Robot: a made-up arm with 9 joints.
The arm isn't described. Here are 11 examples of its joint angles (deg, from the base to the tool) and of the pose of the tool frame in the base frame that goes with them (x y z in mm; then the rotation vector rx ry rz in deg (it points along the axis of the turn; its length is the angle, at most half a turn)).
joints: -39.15 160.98 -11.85 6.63 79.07 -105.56 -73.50 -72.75 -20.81
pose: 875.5 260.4 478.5 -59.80 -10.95 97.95
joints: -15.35 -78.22 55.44 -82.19 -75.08 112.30 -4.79 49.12 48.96
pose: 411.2 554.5 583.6 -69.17 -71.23 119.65
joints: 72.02 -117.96 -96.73 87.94 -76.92 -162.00 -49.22 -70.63 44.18
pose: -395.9 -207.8 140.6 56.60 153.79 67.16
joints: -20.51 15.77 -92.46 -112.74 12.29 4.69 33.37 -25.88 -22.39
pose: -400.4 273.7 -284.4 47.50 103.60 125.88
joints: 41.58 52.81 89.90 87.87 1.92 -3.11 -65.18 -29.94 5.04
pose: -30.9 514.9 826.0 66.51 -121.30 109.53
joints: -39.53 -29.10 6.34 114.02 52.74 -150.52 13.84 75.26 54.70
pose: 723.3 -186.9 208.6 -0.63 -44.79 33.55
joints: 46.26 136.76 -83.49 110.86 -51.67 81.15 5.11 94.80 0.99
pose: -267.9 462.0 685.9 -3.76 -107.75 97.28
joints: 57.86 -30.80 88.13 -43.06 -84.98 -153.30 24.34 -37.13 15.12
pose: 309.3 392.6 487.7 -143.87 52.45 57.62
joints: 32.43 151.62 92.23 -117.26 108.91 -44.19 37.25 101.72 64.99
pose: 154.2 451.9 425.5 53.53 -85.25 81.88
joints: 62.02 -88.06 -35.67 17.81 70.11 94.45 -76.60 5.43 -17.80
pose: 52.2 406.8 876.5 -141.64 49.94 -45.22
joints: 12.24 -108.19 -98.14 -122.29 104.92 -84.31 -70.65 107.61 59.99
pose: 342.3 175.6 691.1 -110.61 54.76 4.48
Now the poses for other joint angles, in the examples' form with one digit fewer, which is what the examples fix.
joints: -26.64 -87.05 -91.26 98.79 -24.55 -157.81 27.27 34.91 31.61
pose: 460 321 -79 5.9 38.7 148.0
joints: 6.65 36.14 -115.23 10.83 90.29 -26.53 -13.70 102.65 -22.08
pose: -274 791 -1 -12.2 -11.1 160.3
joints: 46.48 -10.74 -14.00 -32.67 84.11 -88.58 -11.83 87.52 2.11
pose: -99 -386 281 52.4 -139.4 -59.9
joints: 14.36 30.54 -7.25 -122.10 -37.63 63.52 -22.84 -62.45 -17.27
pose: -249 -15 922 10.0 164.8 -49.5
